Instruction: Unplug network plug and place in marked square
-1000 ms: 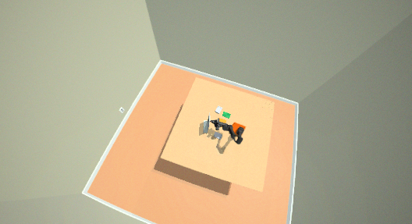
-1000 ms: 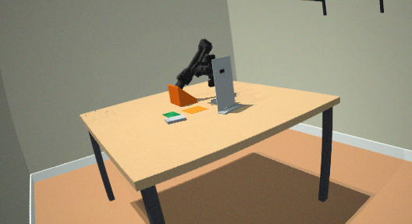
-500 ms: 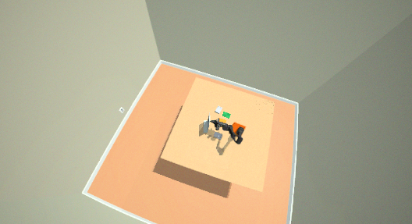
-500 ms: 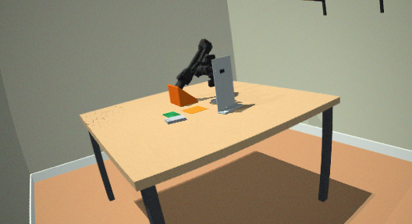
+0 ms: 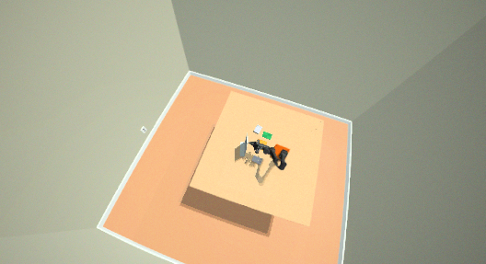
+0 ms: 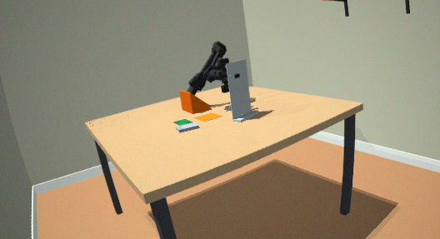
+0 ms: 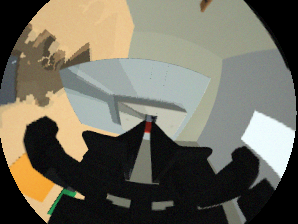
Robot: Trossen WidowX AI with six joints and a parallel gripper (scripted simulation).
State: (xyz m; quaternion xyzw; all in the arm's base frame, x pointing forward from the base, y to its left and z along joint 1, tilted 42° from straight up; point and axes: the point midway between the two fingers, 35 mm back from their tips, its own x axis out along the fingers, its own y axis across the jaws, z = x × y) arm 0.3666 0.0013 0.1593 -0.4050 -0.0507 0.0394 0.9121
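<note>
The grey upright panel lies 80 mm below my gripper tip, 30 mm ahead of it and 10 mm to the left of it.
</note>
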